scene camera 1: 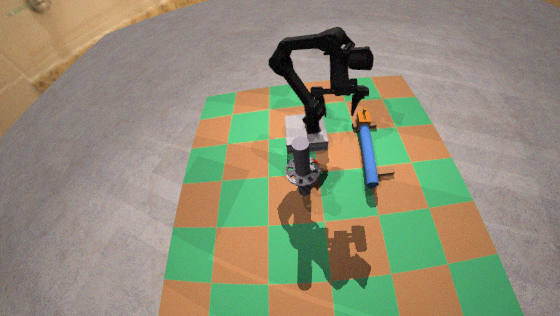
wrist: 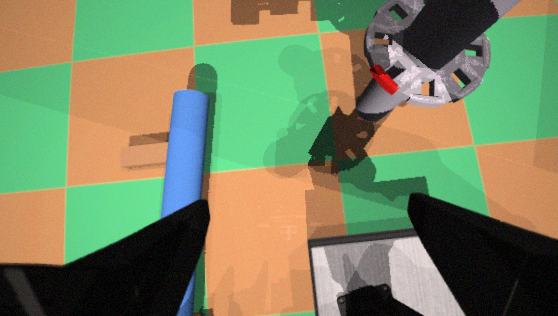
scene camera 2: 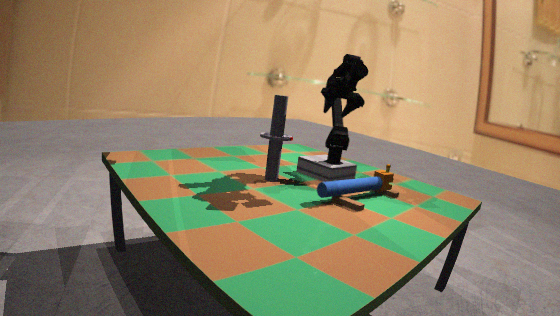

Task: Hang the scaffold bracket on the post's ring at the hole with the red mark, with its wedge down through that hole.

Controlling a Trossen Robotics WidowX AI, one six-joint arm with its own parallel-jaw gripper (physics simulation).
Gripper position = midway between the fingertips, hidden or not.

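Gripper [scene camera 1: 338, 116], [scene camera 2: 332, 114], [wrist: 307, 205]: open, holding nothing. Scaffold bracket [scene camera 2: 381, 179], [scene camera 1: 363, 121], [wrist: 183, 181]. Grey post [scene camera 2: 280, 102], [scene camera 1: 300, 145], [wrist: 431, 41]. Dark bars [wrist: 151, 154].
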